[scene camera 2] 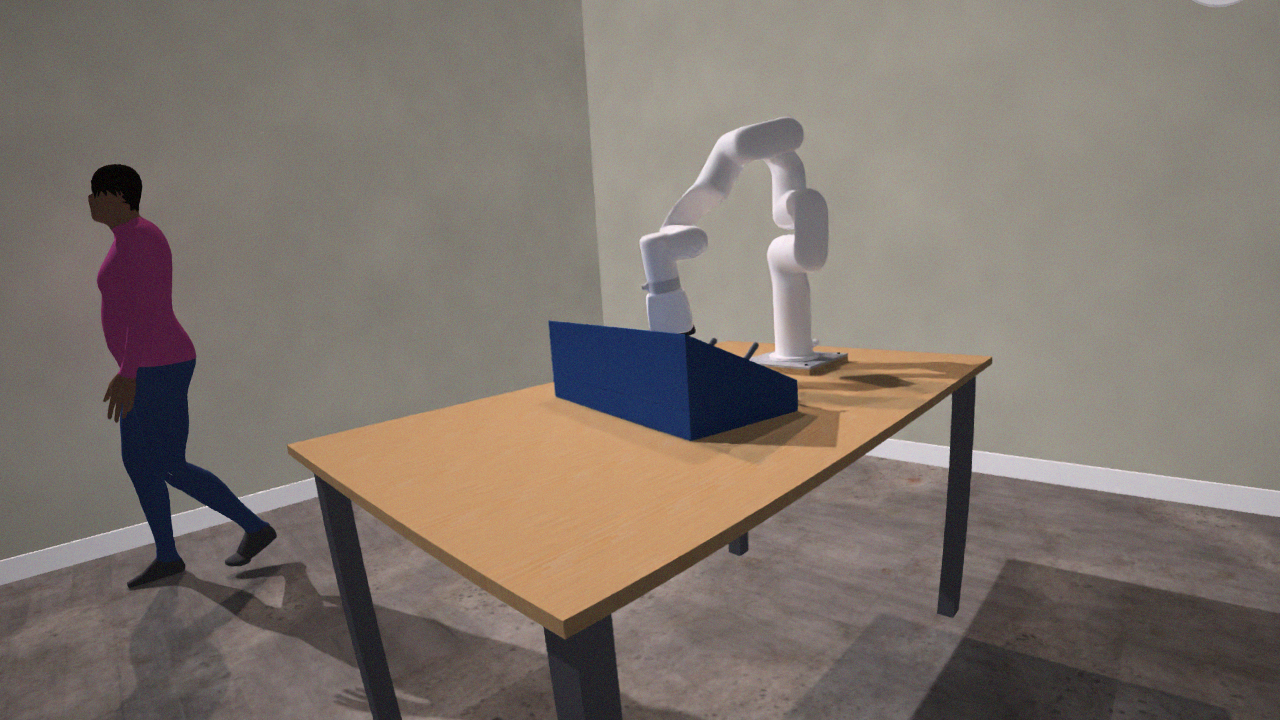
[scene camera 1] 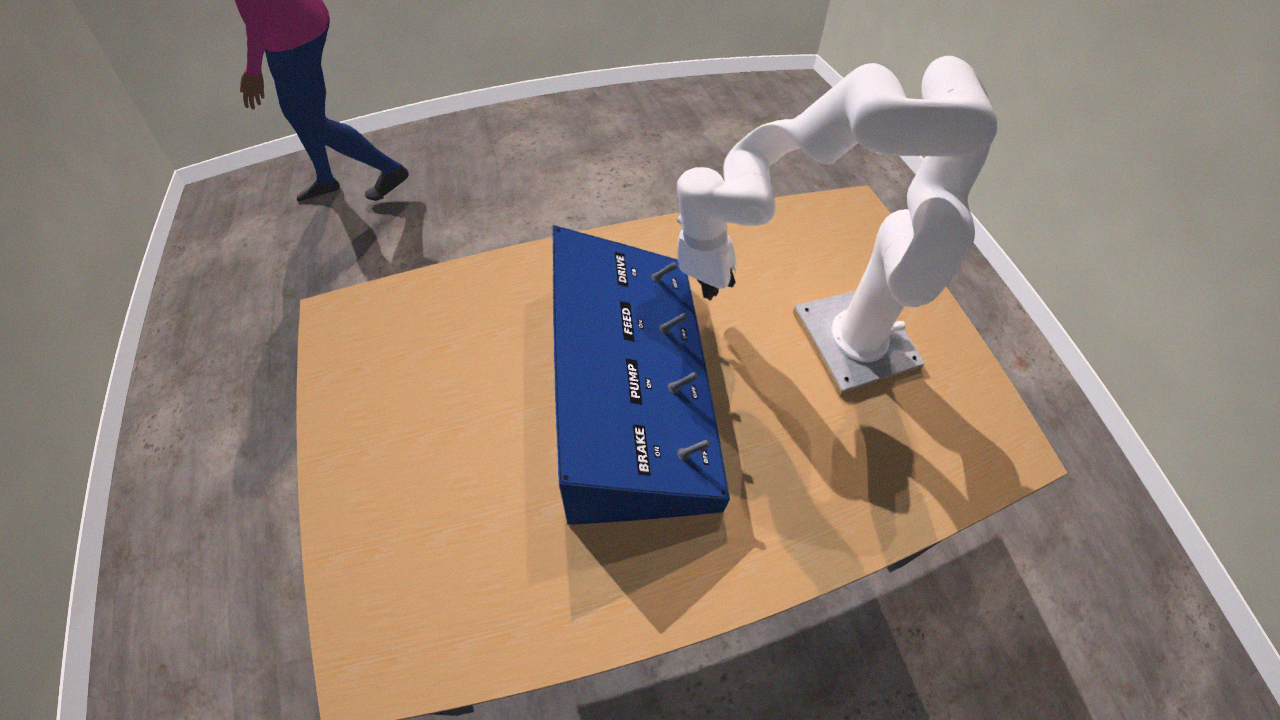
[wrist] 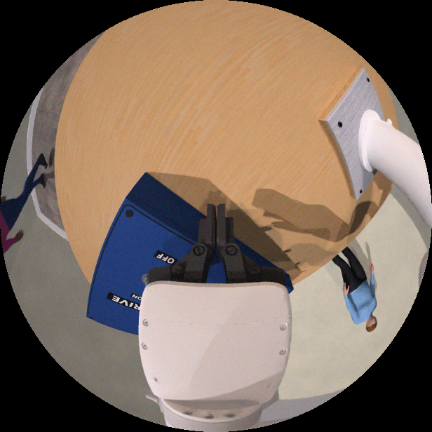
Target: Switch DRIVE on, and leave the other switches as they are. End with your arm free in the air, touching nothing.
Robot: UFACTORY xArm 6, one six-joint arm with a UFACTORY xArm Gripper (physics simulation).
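Places are measured from the arm's base along level axes (x ahead, y left, z up), in millimetres.
Where they show: gripper, between the fingertips: [scene camera 1: 710, 294]; arm's base, origin of its link: [scene camera 2: 794, 357] [scene camera 1: 860, 336].
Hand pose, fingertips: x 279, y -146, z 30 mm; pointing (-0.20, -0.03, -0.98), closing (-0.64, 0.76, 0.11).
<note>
Each offset is from my fingertips to the top centre of the thing. Level surfaces: height alone.
A blue switch panel [scene camera 1: 590, 376] [scene camera 2: 617, 367] [wrist: 112, 260] stands on the table. The DRIVE lever {dx +87, dy -25, dz +79 mm} [scene camera 1: 663, 274] leans toward OFF; in the wrist view a bit of this lever [wrist: 145, 278] shows beside the gripper body. The FEED lever {dx +107, dy +93, dz +79 mm} [scene camera 1: 673, 324], PUMP lever {dx +127, dy +211, dz +79 mm} [scene camera 1: 682, 384] and BRAKE lever {dx +146, dy +330, dz +79 mm} [scene camera 1: 693, 450] also lean toward OFF. My gripper [scene camera 1: 713, 291] [wrist: 216, 213] is shut and empty, pointing down beside the panel's low OFF-side edge near the DRIVE lever. In scene camera 2 the panel hides its fingertips. I cannot tell whether it touches anything.
The arm's base plate [scene camera 1: 819, 344] [scene camera 2: 827, 360] [wrist: 345, 150] is bolted on the wooden table {dz -51 mm} [scene camera 1: 420, 447] [scene camera 2: 537, 501] [wrist: 165, 90], on the panel's OFF side. A person in a magenta top [scene camera 1: 286, 22] [scene camera 2: 138, 286] is beyond the table. Another person in light blue [wrist: 361, 297] shows in the wrist view.
</note>
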